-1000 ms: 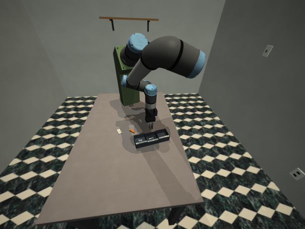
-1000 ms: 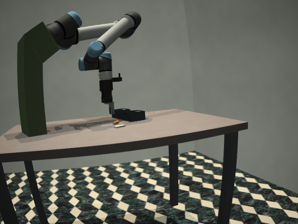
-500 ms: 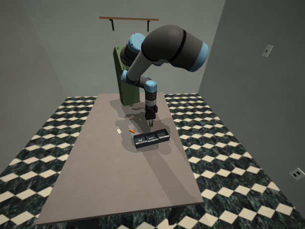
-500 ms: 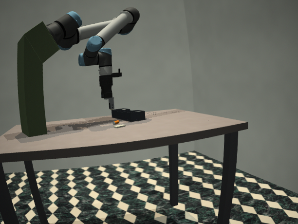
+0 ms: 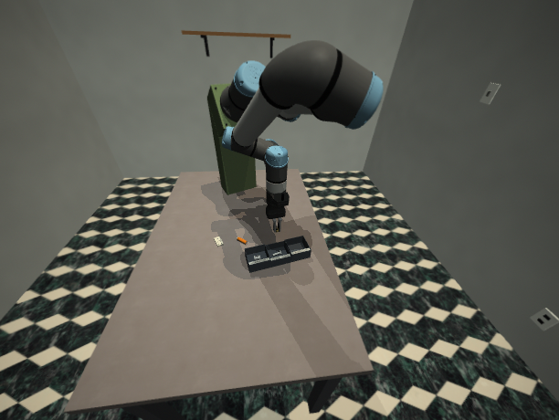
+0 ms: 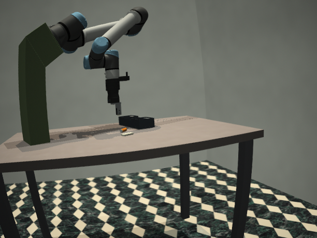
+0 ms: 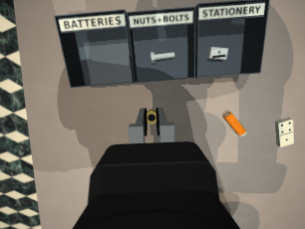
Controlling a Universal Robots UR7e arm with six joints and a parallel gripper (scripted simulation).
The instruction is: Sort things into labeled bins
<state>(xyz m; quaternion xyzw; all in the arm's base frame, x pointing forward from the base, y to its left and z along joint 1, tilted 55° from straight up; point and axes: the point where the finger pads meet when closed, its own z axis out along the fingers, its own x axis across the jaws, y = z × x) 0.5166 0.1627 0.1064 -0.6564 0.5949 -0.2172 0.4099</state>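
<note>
Now: the dark three-compartment bin row 90 mm ahead of my hand, 10 mm to the left of it and 60 mm below it. From my hand the other things lie so: orange battery (10 mm ahead, 150 mm to the right, 80 mm below); then grey bolt (80 mm ahead, 10 mm to the left, 70 mm below); then brass nut (20 mm below).
</note>
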